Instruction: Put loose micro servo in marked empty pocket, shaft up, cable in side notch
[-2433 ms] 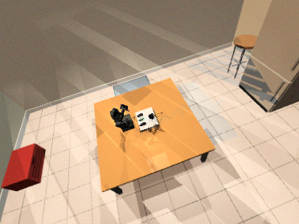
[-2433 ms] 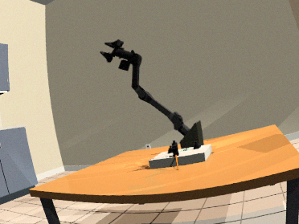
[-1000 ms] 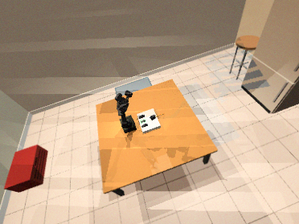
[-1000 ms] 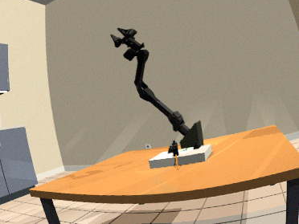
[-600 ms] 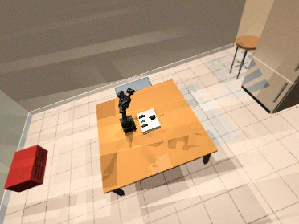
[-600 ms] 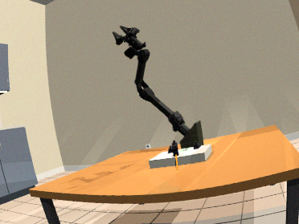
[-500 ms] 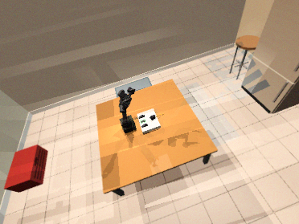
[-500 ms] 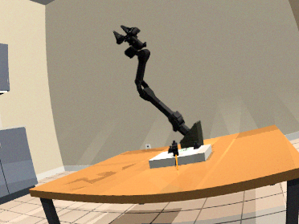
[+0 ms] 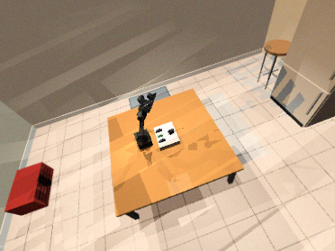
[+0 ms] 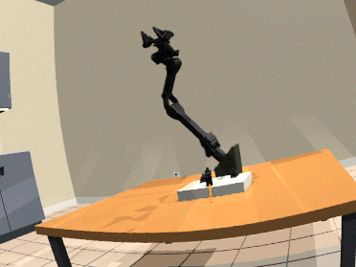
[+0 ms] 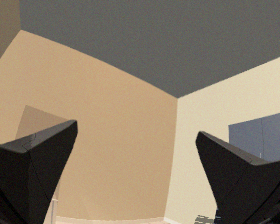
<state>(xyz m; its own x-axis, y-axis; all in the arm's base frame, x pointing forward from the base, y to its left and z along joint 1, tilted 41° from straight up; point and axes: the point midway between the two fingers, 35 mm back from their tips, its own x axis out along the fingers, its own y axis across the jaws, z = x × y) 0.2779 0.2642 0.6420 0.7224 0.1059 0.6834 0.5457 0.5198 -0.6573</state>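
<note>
Now: the white deck 70 mm ahead of my gripper tip, 200 mm to the left of it and 810 mm below it.
</note>
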